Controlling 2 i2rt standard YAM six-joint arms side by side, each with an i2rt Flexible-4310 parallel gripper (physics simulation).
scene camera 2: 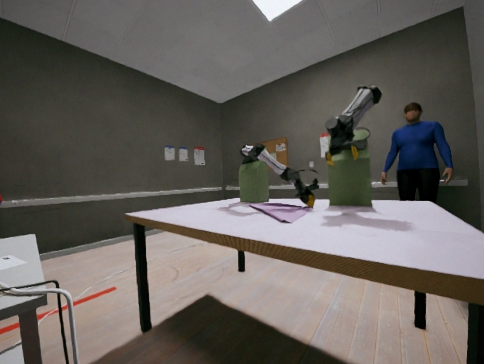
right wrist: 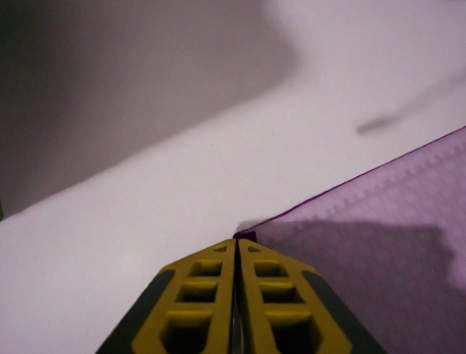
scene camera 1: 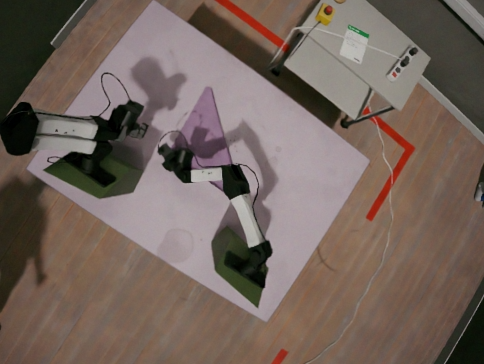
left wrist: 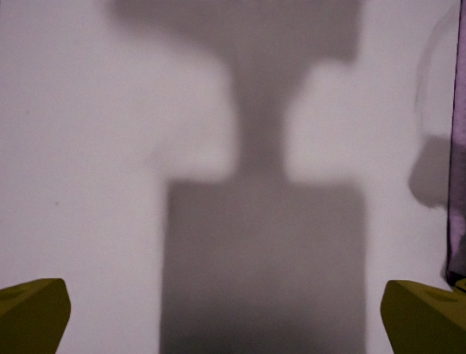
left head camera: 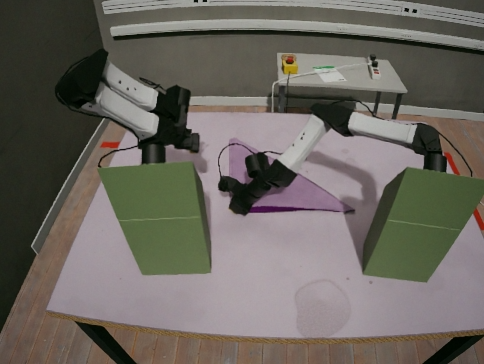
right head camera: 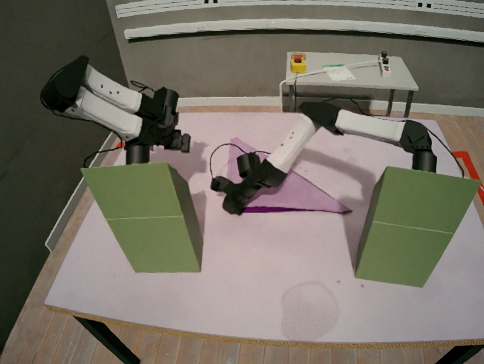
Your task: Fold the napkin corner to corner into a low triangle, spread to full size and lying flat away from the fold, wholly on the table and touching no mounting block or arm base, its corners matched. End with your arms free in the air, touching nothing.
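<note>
The purple napkin [left head camera: 312,192] [right head camera: 307,192] [scene camera 1: 212,120] [scene camera 2: 285,211] is a folded triangle on the table. A darker purple strip shows along its near edge in the head views. Its edge [left wrist: 460,115] shows at the right of the left wrist view. My right gripper [scene camera 2: 310,203] [right wrist: 236,247] is down at the table, its fingers shut on the napkin's corner [right wrist: 400,190] at the lower left of the triangle in the head views; the arm hides part of the napkin. My left gripper [scene camera 2: 342,156] [left wrist: 226,292] is open and empty, high above the table, apart from the napkin.
Two green mounting blocks [left head camera: 160,220] [left head camera: 425,225] stand on the table [left head camera: 250,280], left and right of the napkin and apart from it. A grey side table [left head camera: 350,82] stands behind. A person in blue [scene camera 2: 419,145] stands beyond the table.
</note>
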